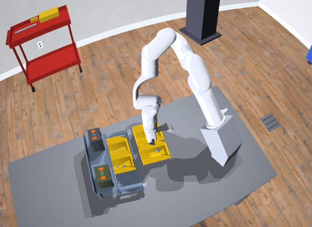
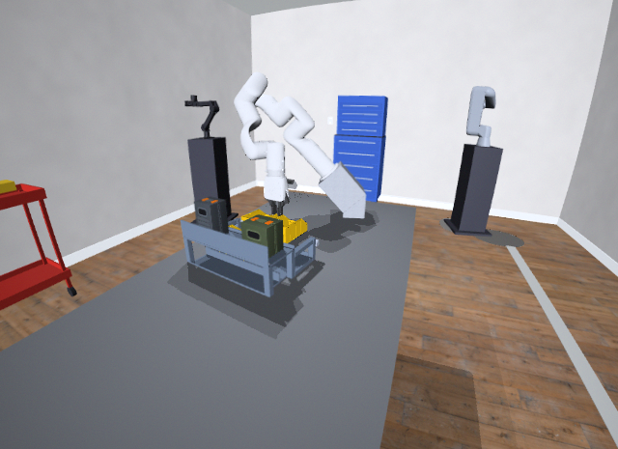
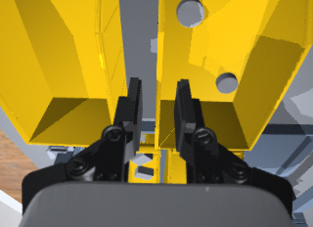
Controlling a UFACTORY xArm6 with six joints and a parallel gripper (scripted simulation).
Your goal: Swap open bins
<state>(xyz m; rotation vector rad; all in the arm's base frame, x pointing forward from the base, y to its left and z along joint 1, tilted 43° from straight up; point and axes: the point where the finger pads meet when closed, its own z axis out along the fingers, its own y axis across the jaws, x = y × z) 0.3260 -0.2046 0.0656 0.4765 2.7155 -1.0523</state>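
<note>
The shelf lip is 140 mm ahead of my hand, 20 mm to the left of it and 100 mm below it. Also, from my hand: olive box: 360 mm ahead, 50 mm to the left, 40 mm above; then dark grey box: 270 mm ahead, 160 mm to the right, 60 mm above.
</note>
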